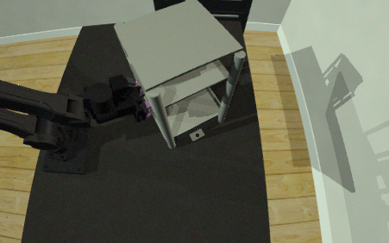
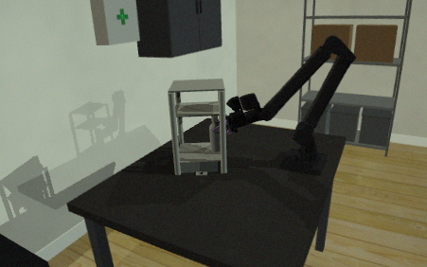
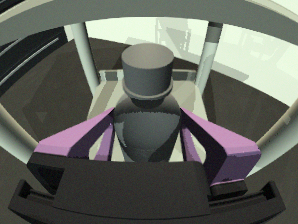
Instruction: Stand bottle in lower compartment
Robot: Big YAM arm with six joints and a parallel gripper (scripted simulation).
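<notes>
Now: hand 60 mm short of the shelving unit, 40 mm to the right of it and 20 mm below it. The rest, counted from my hand: grey bottle right at my hand.
</notes>
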